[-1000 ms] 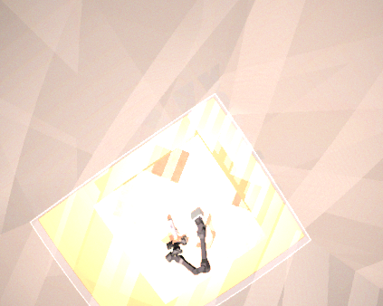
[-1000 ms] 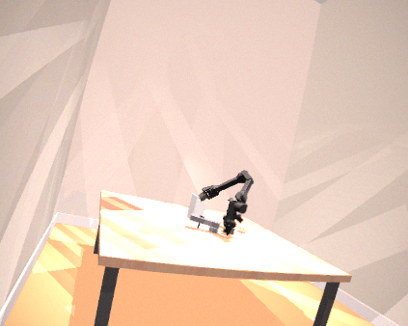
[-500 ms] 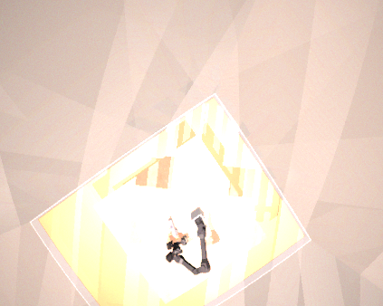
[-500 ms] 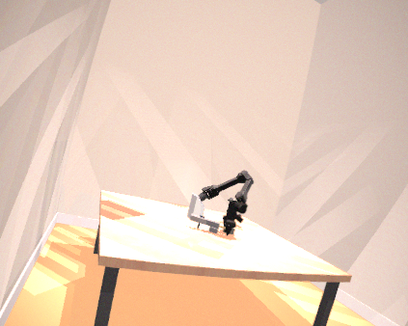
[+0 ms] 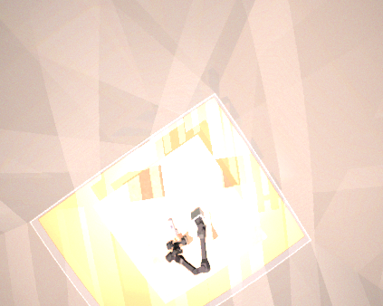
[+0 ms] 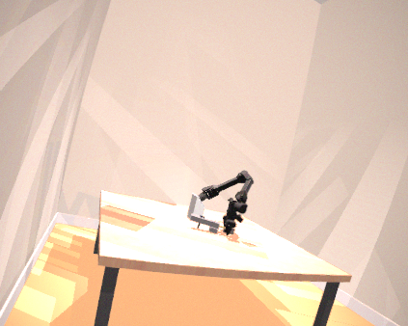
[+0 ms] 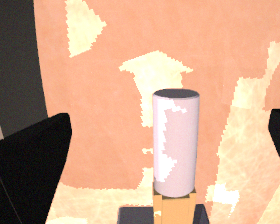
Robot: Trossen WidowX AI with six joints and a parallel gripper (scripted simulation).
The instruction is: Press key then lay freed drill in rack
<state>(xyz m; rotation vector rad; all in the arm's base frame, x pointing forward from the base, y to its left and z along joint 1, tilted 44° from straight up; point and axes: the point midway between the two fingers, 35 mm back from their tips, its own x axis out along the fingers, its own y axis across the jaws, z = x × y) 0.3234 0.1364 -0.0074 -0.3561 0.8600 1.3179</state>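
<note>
Right now my gripper tip is 4 cm to the left of the drill, 4 cm below it and 2 cm past it.
</note>
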